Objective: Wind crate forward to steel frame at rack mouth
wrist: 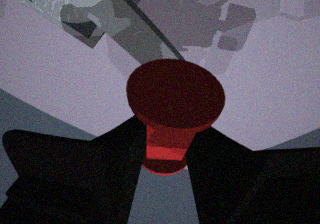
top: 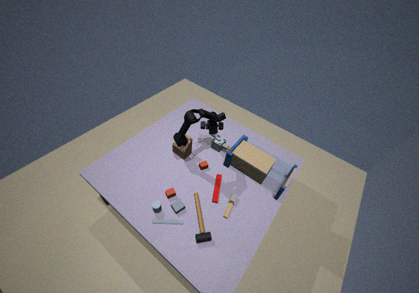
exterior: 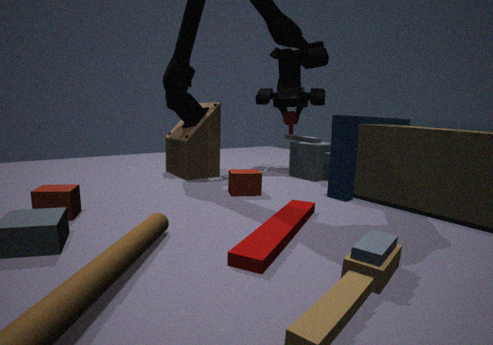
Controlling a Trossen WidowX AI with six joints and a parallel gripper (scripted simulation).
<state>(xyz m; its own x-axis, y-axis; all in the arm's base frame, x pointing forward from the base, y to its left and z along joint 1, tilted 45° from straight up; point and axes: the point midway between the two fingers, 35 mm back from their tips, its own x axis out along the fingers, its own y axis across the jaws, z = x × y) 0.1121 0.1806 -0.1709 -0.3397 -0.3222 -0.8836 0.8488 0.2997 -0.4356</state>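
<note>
The winch handle is 40 mm ahead of my gripper tip, 30 mm below it and 20 mm to the right of it. From my gripper tip the other things lie so: red knob 10 mm to the right, 10 mm ahead; blue front frame 260 mm ahead, 50 mm to the right, 30 mm below; grey winch 100 mm below, 90 mm ahead, 40 mm to the right.
</note>
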